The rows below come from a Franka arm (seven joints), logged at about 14 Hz.
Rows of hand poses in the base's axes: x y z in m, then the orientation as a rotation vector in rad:
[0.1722, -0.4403, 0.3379, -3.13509, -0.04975, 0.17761]
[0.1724, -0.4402, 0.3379, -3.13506, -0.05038, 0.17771]
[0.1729, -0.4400, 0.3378, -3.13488, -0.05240, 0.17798]
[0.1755, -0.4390, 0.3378, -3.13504, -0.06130, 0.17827]
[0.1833, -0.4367, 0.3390, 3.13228, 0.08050, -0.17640]
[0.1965, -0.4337, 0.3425, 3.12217, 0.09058, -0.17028]
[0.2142, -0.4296, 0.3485, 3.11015, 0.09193, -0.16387]
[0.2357, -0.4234, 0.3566, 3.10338, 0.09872, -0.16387]
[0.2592, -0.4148, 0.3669, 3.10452, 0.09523, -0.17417]
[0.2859, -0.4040, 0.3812, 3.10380, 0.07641, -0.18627]
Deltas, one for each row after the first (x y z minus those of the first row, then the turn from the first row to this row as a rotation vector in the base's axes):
[0.0002, 0.0001, 0.0000, 0.00004, 0.00006, 0.00040]
[0.0007, 0.0003, -0.0001, 0.00024, 0.00024, 0.00168]
[0.0033, 0.0013, -0.0001, 0.00022, 0.00041, 0.00735]
[0.0111, 0.0036, 0.0011, -0.00327, -0.00075, 0.01984]
[0.0243, 0.0066, 0.0046, -0.01298, -0.00446, 0.02701]
[0.0420, 0.0107, 0.0106, -0.02514, -0.00834, 0.02880]
[0.0635, 0.0169, 0.0187, -0.03143, -0.00822, 0.03365]
[0.0870, 0.0255, 0.0290, -0.03007, -0.00162, 0.03130]
[0.1137, 0.0363, 0.0433, -0.03141, 0.00617, 0.01926]

